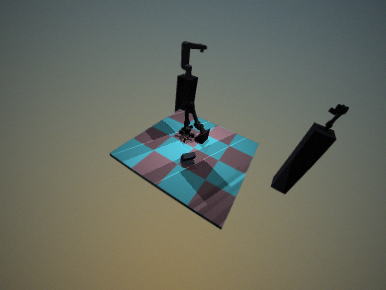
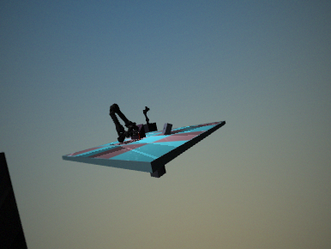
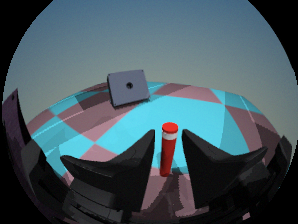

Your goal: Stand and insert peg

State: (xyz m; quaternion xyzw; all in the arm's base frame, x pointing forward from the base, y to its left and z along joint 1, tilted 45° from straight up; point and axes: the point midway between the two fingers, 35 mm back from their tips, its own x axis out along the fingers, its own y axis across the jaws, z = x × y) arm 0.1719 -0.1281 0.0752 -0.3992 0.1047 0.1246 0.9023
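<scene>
My gripper tip is now 10 mm past the red peg and 10 mm above it. Also, from my gripper tip: sloped panel (210 mm ahead, 190 mm to the left, 20 mm below).
</scene>
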